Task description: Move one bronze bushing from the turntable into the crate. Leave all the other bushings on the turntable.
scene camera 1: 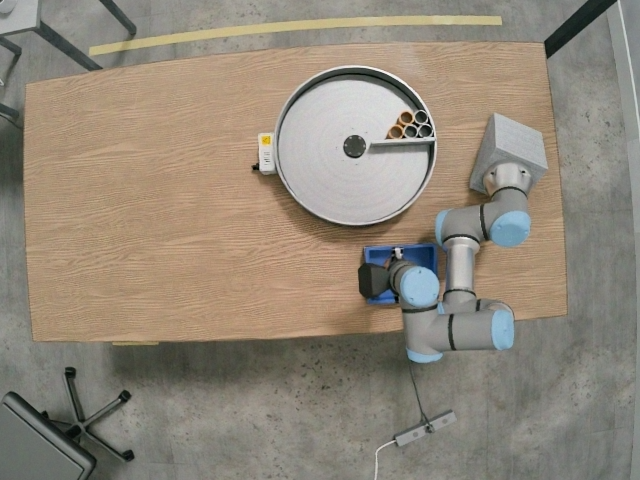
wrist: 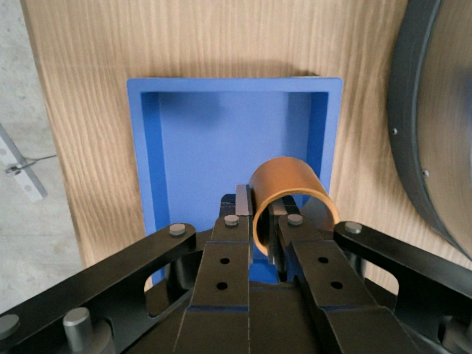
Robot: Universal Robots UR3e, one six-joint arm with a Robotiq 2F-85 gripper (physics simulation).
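My gripper (scene camera 1: 397,253) (wrist: 255,201) is shut on the wall of a bronze bushing (wrist: 289,176), with one finger inside its bore and the other outside. They hang over the blue crate (scene camera 1: 368,255) (wrist: 235,85); how high is hard to tell. The arm hides part of the crate in the scene view. The crate floor that shows in the wrist view bears no bushing. On the turntable (scene camera 1: 320,180) (wrist: 406,100), two bronze bushings (scene camera 1: 400,118) (scene camera 1: 389,132) and three grey bushings (scene camera 1: 420,110) (scene camera 1: 410,124) (scene camera 1: 424,124) stand grouped against the straight bar.
The straight bar (scene camera 1: 400,143) runs from near the dark hub (scene camera 1: 354,146) to the turntable's right rim. A white box (scene camera 1: 266,153) sits at the turntable's left edge. The robot's grey base block (scene camera 1: 516,136) stands at the right. The crate lies near the table's front edge.
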